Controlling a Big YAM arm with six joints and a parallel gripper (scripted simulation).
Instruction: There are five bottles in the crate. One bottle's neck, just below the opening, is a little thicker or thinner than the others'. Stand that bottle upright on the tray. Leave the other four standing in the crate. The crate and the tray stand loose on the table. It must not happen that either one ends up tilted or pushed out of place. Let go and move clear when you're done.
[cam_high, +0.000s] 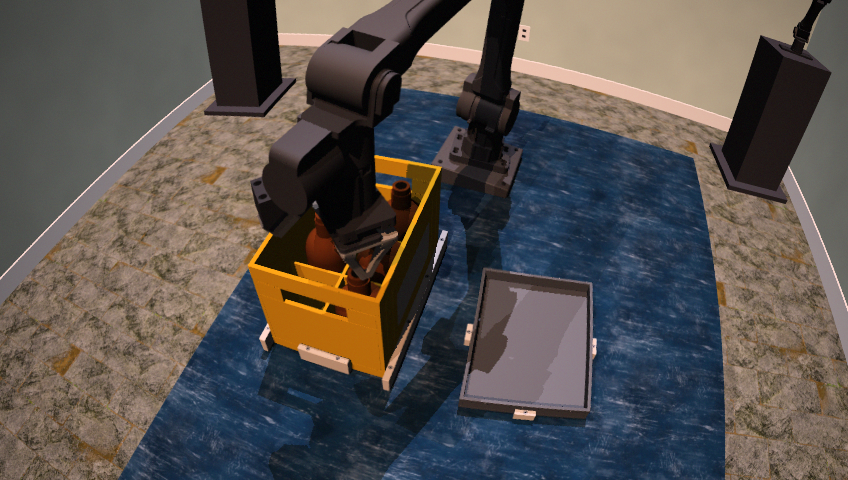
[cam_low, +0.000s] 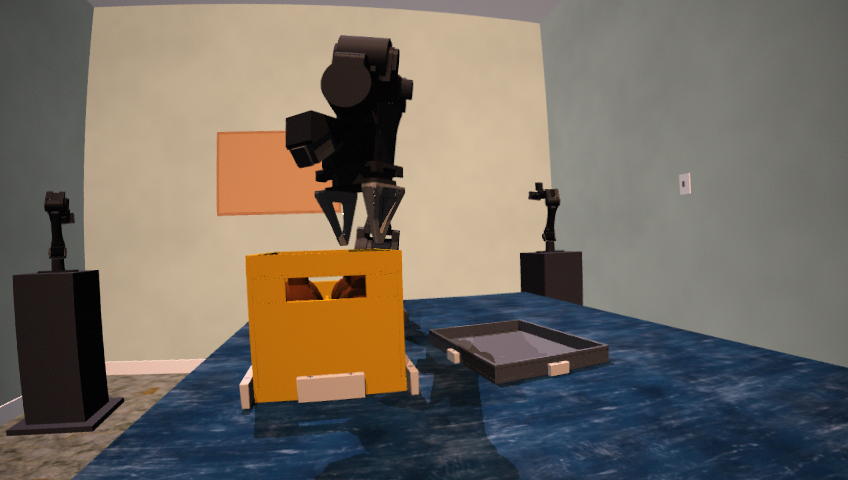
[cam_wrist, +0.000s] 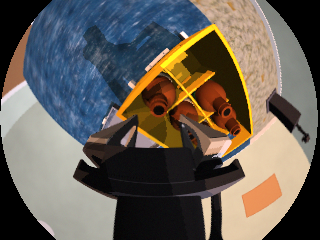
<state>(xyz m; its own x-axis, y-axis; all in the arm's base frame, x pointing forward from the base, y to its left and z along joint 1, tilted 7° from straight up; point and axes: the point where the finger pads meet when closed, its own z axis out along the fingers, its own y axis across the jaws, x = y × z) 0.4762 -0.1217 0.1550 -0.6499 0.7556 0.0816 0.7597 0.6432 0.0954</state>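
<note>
Right now the orange crate is 11 cm below my hand, 9 cm behind it and 4 cm to the right of it. The rest, counted from my hand: dark grey tray (24 cm to the left, 18 cm below, 5 cm behind).
</note>
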